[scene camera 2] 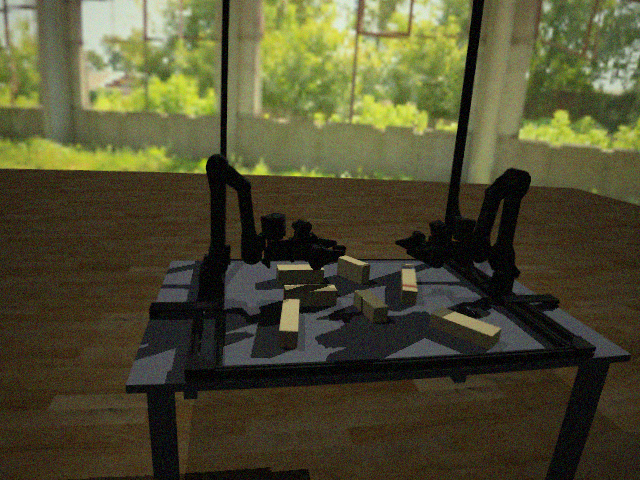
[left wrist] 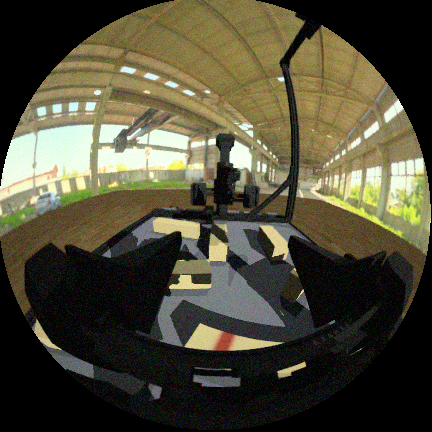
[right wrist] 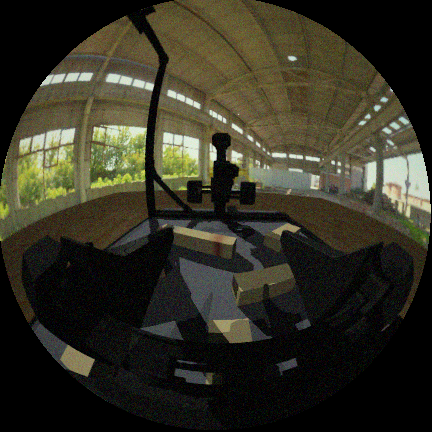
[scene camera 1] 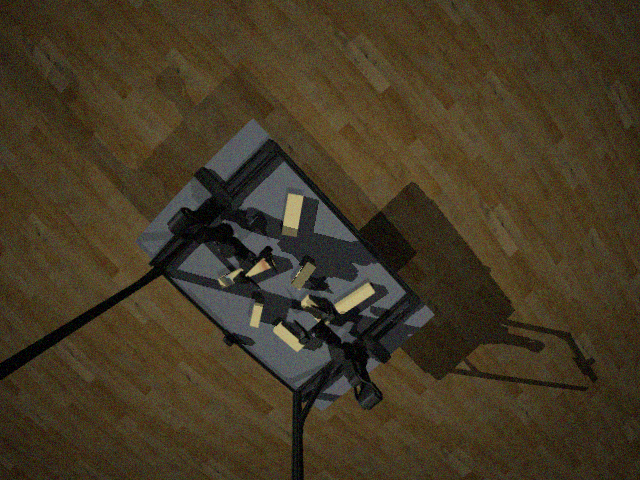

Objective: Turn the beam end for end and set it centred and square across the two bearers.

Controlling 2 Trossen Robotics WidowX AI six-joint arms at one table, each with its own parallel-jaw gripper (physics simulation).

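Frame: origin at the left arm's base, x right, y down, z ahead, level; centimetres.
Seen in the pictures: left gripper, between the fingertips: (scene camera 2: 400, 246) (left wrist: 237, 239) (right wrist: 221, 194) (scene camera 1: 268, 281); right gripper, between the fingertips: (scene camera 2: 340, 247) (left wrist: 225, 198) (right wrist: 228, 234) (scene camera 1: 302, 312); left arm's base, origin of its link: (scene camera 2: 500, 291) (right wrist: 219, 212) (scene camera 1: 211, 209); right arm's base, origin of its link: (scene camera 2: 210, 296) (left wrist: 221, 213) (scene camera 1: 355, 351).
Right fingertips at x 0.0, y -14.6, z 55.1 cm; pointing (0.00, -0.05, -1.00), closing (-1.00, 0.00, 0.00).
Note:
Offsets run from my right fingertips to a thing's middle. Level surfaces: height alone.
The beam {dz -25.8, dx +7.9, dy +14.3 cm} (scene camera 1: 255, 268) (scene camera 2: 408, 277) (left wrist: 202, 339) (right wrist: 195, 239) is pale wood with a red band near one end. It appears to lie on the table. The left gripper (scene camera 1: 258, 268) (scene camera 2: 405, 246) (left wrist: 235, 238) is open and empty above the beam, partly hiding it in scene camera 1. The right gripper (scene camera 1: 303, 311) (scene camera 2: 340, 250) (right wrist: 228, 232) is open and empty above a plain pale block {dz +8.2, dx -1.1, dy +14.2 cm} (scene camera 1: 308, 301) (scene camera 2: 316, 296). Several plain pale blocks look alike, so I cannot tell which two are the bearers.
Other plain blocks {dz -29.6, dx -23.0, dy +14.6 cm} (scene camera 1: 292, 212) {dz +16.1, dx -17.1, dy +14.3 cm} (scene camera 1: 355, 298) {dz +8.6, dx +16.2, dy +14.2 cm} (scene camera 1: 288, 336) {dz -9.8, dx +17.9, dy +13.4 cm} (scene camera 1: 256, 315) {dz -7.8, dx -8.6, dy +14.3 cm} (scene camera 2: 371, 307) are spread around the grey table {dy +16.5 cm} (scene camera 1: 248, 140). A dark rail frame (scene camera 2: 320, 369) edges the worktop, with dark upright posts (scene camera 2: 223, 77) (scene camera 2: 465, 77) on its far side.

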